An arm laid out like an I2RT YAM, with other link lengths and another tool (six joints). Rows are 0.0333 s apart.
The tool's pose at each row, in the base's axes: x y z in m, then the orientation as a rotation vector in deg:
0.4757, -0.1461, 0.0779, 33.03, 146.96, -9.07
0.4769, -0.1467, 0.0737, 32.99, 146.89, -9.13
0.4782, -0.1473, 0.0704, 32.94, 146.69, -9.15
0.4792, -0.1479, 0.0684, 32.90, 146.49, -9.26
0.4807, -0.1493, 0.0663, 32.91, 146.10, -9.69
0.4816, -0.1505, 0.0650, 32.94, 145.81, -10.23
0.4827, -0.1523, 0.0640, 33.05, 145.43, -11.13
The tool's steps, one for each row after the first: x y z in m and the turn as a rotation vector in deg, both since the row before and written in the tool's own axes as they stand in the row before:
0.0009, 0.0000, 0.0043, 0.02, -0.08, -0.02
0.0004, 0.0000, 0.0036, -0.02, -0.20, 0.00
0.0000, -0.0001, 0.0023, 0.04, -0.21, -0.01
-0.0006, -0.0006, 0.0028, 0.26, -0.42, 0.00
-0.0005, -0.0007, 0.0018, 0.35, -0.33, -0.02
-0.0010, -0.0011, 0.0018, 0.61, -0.43, -0.02

